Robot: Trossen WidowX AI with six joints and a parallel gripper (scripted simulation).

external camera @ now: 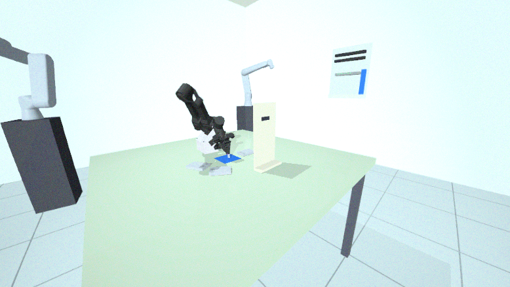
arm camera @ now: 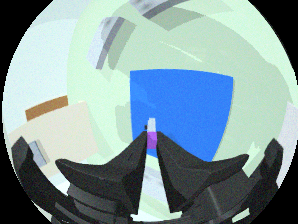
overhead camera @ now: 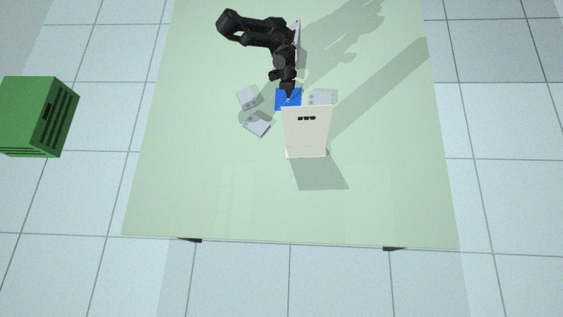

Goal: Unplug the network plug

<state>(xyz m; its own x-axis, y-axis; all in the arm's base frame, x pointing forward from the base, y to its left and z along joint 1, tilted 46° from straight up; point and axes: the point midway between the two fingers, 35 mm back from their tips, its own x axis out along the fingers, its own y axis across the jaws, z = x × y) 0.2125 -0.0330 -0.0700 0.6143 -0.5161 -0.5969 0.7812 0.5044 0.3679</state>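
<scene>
Now: the blue marked square 1 cm behind my gripper tip and 3 cm below it. The rest, counted from my gripper tip: upright cream panel 22 cm ahead, 11 cm to the left, 13 cm above.
</scene>
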